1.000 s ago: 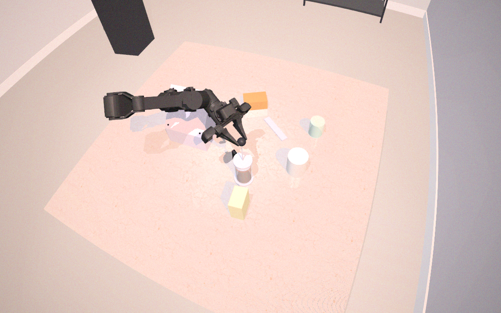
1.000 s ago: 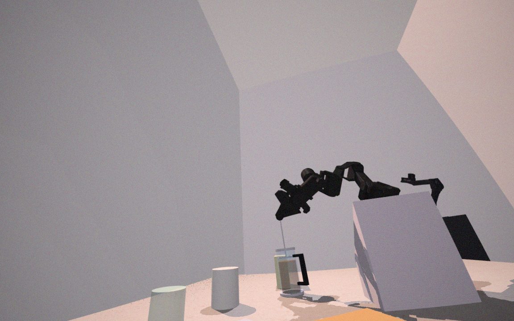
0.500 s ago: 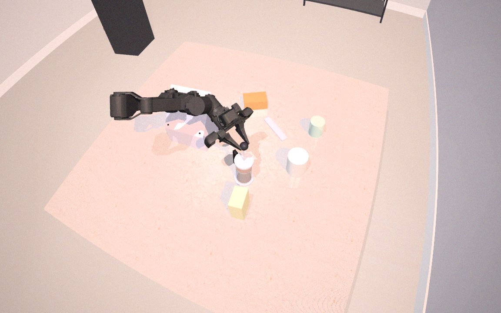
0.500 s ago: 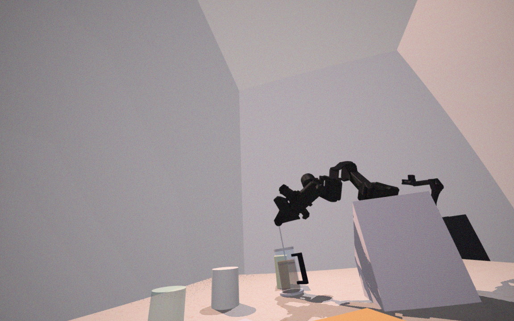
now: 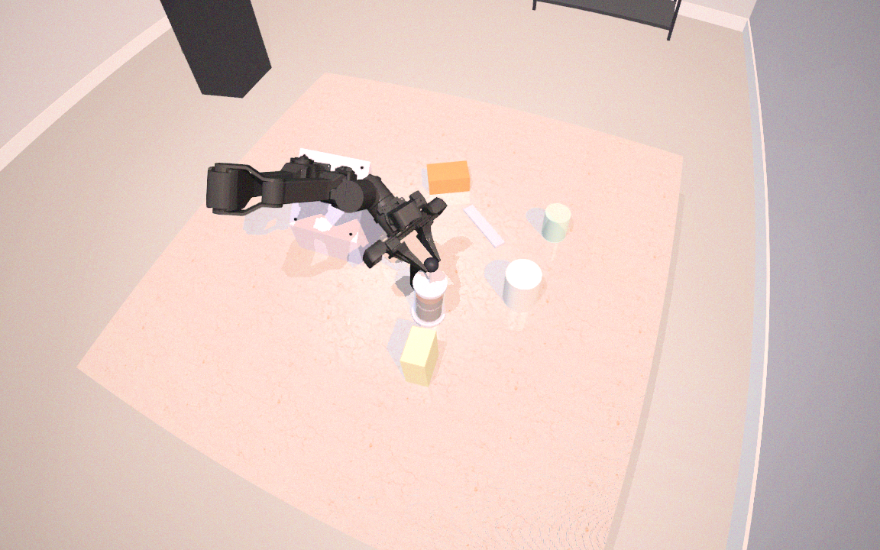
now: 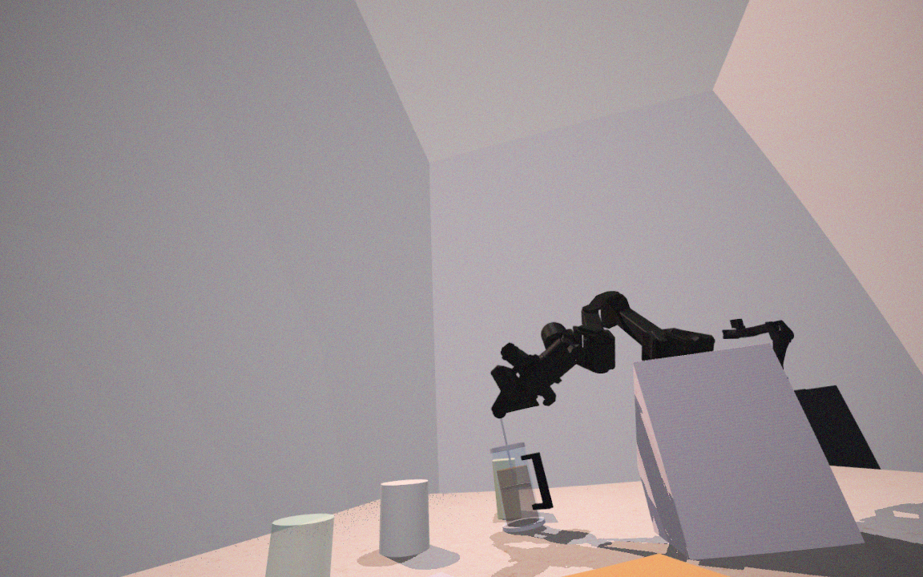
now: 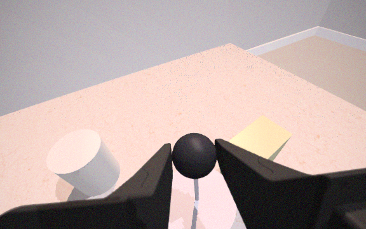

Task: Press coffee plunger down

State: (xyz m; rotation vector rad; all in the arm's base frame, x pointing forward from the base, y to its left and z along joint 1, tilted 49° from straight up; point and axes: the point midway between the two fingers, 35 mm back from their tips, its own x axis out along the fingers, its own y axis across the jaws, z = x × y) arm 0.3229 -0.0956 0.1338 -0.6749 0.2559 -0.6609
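My gripper tip is now 30 mm past the glass coffee press, 20 mm to the right of it and 100 mm above it. Also, from my gripper tip: pale green cylinder (200 mm ahead, 320 mm to the left, 170 mm below); white cylinder (160 mm ahead, 110 mm to the left, 160 mm below); flat white strip (30 mm ahead, 290 mm to the left, 200 mm below).
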